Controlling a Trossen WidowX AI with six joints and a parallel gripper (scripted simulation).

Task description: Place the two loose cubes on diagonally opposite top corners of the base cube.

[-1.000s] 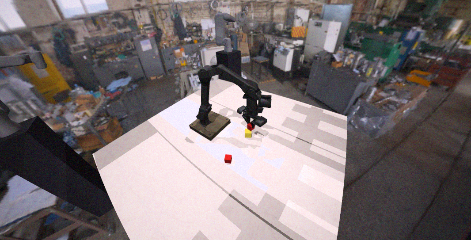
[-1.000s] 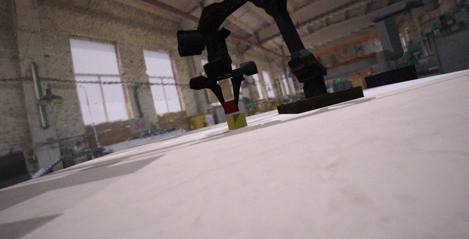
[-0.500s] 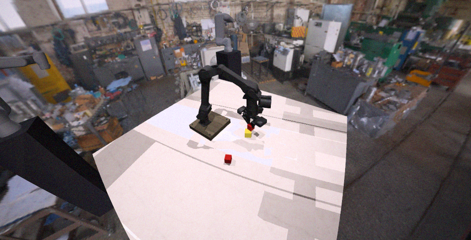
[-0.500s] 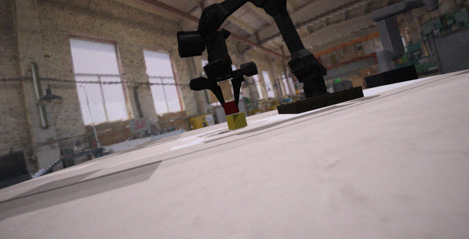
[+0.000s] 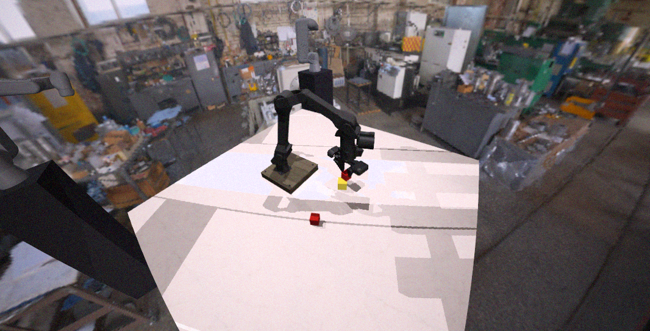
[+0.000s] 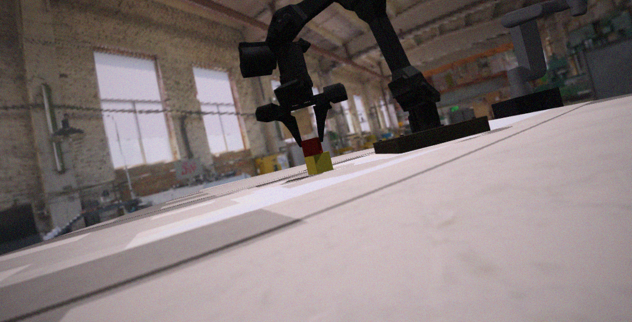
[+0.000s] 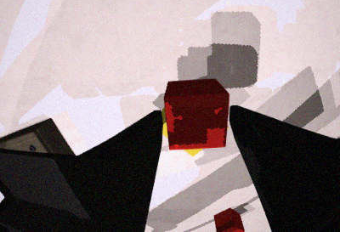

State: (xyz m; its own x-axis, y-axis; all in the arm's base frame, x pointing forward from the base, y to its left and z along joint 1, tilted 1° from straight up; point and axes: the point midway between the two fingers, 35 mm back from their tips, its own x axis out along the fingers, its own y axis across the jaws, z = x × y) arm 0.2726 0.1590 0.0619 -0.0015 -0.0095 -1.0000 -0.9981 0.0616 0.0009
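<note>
Right now the yellow cube is 4 cm below my gripper tip and 2 cm to the right of it.
</note>
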